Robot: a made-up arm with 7 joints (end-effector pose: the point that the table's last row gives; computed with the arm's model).
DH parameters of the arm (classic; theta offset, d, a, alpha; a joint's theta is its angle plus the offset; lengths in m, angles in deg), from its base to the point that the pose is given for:
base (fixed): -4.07 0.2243 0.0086 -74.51
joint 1: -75.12 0.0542 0.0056 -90
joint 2: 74 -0.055 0.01 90
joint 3: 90 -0.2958 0.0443 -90
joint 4: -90 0.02 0.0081 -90
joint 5: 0 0.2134 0.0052 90
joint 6: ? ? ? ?
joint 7: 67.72 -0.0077 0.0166 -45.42
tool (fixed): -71.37 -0.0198 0 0
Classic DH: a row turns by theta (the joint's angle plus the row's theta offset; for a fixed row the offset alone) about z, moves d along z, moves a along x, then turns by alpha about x.
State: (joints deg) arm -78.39 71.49 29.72 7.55 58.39 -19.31 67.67
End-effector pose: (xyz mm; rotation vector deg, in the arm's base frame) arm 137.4 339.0 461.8 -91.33 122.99 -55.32
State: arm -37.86 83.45 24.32 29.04 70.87 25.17 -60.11
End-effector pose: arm 193.2 456.2 381.3 70.22 31.74 18.08
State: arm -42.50 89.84 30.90 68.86 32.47 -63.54 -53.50
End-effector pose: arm 155.3 547.7 352.2 66.44 -4.75 -48.36
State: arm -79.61 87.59 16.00 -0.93 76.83 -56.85 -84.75
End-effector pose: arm 146.0 283.8 507.3 122.34 51.10 -23.14
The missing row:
joint 6: 90 0 0.0171 90
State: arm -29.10 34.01 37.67 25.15 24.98 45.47 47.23
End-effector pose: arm 211.4 389.0 45.3 63.43 -4.06 70.70
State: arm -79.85 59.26 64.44 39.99 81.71 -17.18 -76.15
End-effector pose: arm 226.3 505.0 306.6 37.93 -12.03 -13.99
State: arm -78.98 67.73 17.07 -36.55 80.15 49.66 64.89
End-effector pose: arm 89.9 188.1 381.0 -56.48 80.82 -101.32
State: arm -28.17 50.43 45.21 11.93 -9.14 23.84 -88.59
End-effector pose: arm 213.1 414.3 184.2 -16.16 -24.58 -46.46
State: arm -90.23 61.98 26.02 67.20 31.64 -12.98 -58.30
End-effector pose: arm 364.0 443.3 333.8 23.83 -38.21 -28.55
